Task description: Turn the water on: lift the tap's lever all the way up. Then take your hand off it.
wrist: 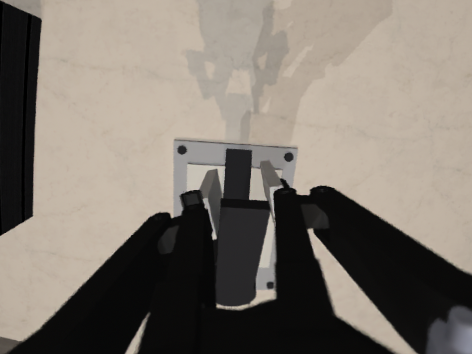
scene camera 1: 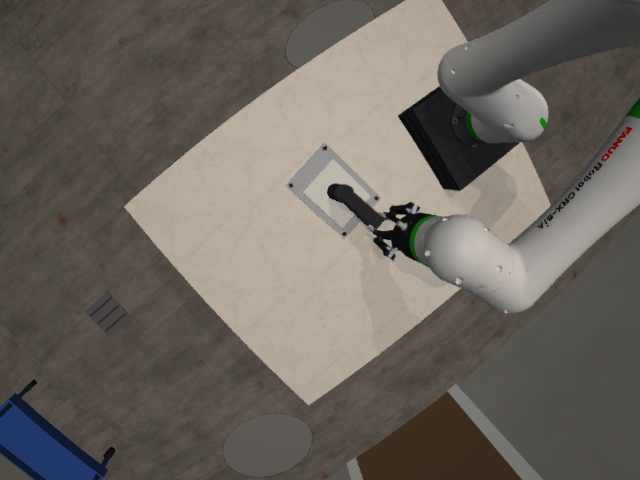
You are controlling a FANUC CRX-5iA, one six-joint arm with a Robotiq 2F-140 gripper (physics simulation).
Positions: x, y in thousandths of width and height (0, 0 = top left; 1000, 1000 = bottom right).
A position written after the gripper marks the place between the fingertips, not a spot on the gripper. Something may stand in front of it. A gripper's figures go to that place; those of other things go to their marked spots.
Labels:
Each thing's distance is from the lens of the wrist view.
gripper (wrist: 510, 510): 20 cm
dark lever (wrist: 516, 631): 17 cm

